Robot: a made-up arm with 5 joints. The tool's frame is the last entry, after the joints.
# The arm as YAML. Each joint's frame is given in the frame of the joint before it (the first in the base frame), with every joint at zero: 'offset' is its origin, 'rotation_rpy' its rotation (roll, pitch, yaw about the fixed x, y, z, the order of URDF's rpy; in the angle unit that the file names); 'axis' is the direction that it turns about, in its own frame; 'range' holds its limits. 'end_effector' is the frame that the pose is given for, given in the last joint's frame.
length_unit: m
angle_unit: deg
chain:
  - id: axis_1
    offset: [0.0, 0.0, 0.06]
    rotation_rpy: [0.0, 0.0, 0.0]
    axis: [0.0, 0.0, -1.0]
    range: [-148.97, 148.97]
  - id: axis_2
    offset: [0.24, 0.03, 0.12]
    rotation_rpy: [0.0, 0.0, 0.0]
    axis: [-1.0, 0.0, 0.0]
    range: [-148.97, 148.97]
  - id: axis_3
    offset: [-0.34, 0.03, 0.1]
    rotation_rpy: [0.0, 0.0, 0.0]
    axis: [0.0, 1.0, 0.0]
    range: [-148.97, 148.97]
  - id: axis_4
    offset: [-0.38, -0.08, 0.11]
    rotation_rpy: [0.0, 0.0, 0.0]
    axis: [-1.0, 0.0, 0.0]
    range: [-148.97, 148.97]
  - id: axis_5
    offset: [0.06, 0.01, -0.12]
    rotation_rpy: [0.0, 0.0, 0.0]
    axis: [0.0, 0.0, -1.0]
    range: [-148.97, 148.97]
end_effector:
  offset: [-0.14, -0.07, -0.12]
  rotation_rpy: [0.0, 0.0, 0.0]
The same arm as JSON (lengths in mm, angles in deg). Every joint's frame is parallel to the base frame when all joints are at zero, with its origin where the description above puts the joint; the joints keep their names.
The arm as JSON. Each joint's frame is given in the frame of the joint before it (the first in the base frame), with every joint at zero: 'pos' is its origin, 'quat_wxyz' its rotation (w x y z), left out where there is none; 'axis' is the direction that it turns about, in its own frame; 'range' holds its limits. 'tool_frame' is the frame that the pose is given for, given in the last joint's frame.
{"length_unit": "mm", "angle_unit": "deg", "joints": [
  {"joint": "axis_1", "pos": [0.0, 0.0, 60.0], "axis": "-z", "range": [-148.97, 148.97]},
  {"joint": "axis_2", "pos": [240.0, 30.0, 120.0], "axis": "-x", "range": [-148.97, 148.97]},
  {"joint": "axis_3", "pos": [-340.0, 30.0, 100.0], "axis": "+y", "range": [-148.97, 148.97]},
  {"joint": "axis_4", "pos": [-380.0, -80.0, 110.0], "axis": "-x", "range": [-148.97, 148.97]},
  {"joint": "axis_5", "pos": [60.0, 10.0, -120.0], "axis": "-z", "range": [-148.97, 148.97]}
], "tool_frame": {"pos": [-140.0, -70.0, -120.0]}}

